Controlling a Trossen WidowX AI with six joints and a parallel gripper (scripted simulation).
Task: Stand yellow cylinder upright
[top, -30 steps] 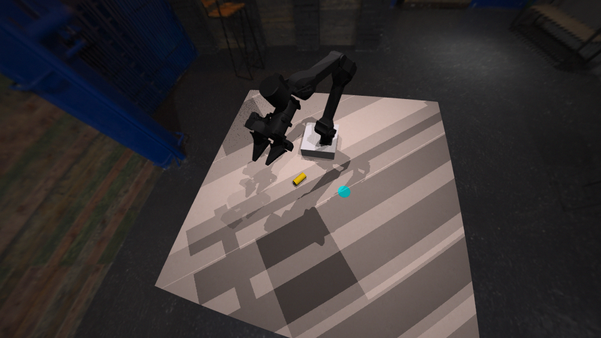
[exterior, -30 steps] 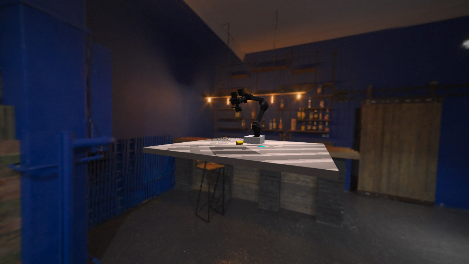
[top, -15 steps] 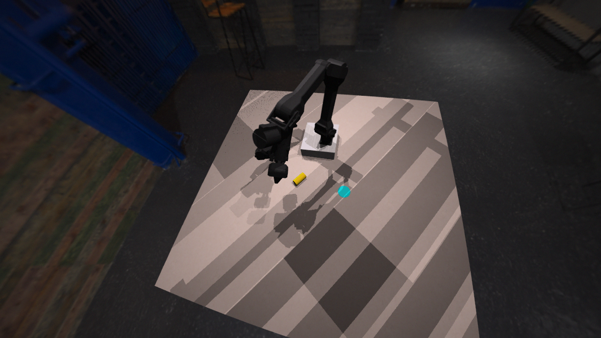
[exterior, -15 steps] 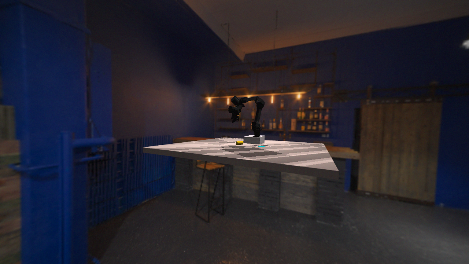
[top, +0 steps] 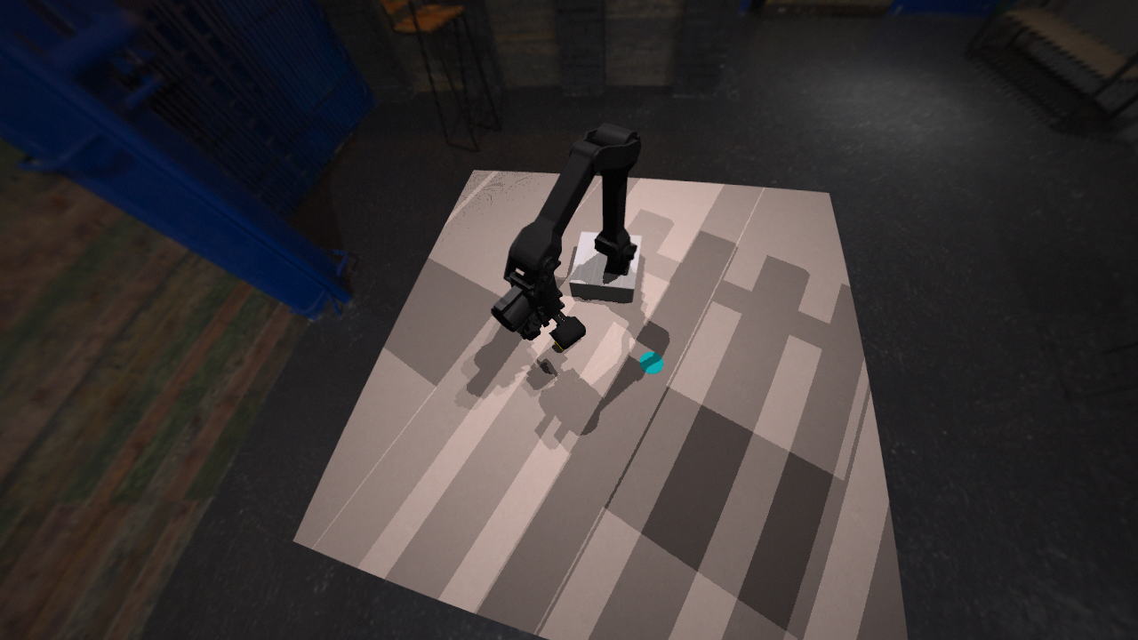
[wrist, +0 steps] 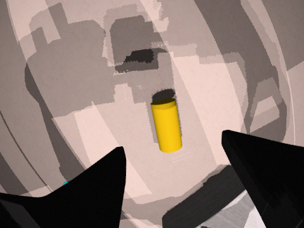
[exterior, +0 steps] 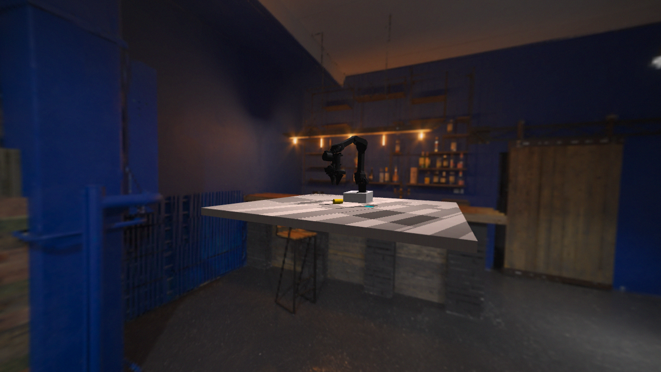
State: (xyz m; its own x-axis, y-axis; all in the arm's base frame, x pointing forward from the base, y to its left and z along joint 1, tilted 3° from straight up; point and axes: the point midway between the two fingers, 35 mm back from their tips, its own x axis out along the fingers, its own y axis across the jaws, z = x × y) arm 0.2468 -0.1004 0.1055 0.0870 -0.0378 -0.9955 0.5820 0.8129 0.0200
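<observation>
Right now my gripper tip is 30 mm past the yellow tall cylinder, 10 mm to the right of it and 110 mm above it. Also, from my gripper tip: cyan circle: 20 mm behind, 240 mm to the left, 130 mm below.
</observation>
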